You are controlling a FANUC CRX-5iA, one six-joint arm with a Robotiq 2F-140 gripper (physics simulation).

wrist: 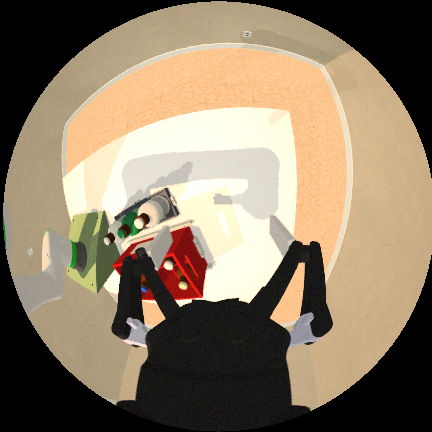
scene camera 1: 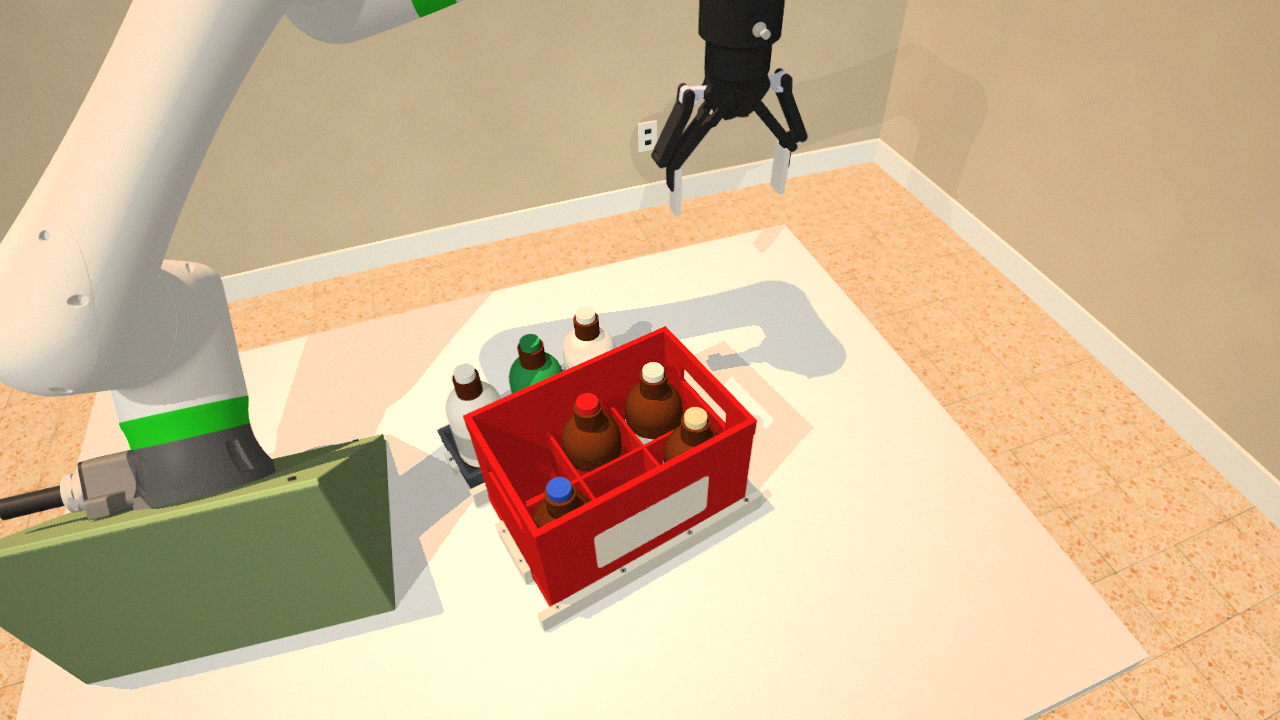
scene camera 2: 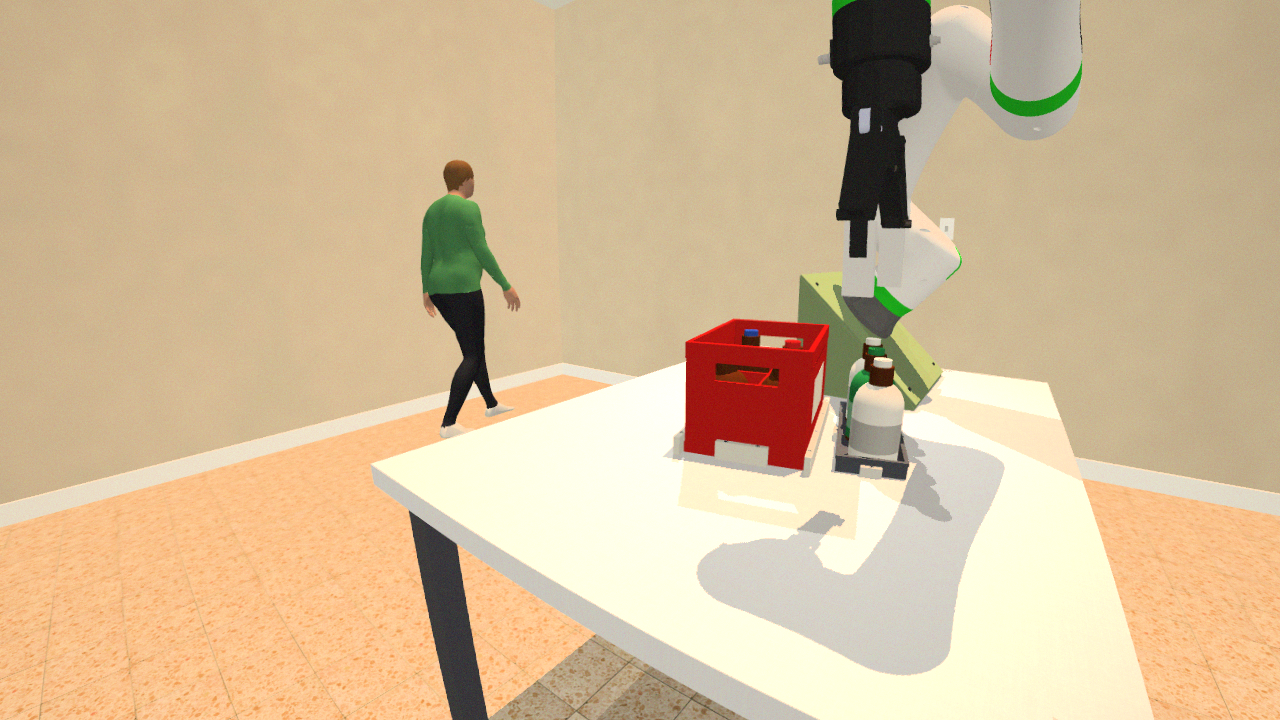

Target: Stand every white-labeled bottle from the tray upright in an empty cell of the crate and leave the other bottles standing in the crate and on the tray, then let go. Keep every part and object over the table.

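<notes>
A green bottle is visible in the scene. So is the gripper, which the wrist view and scene camera 1 also show.
</notes>
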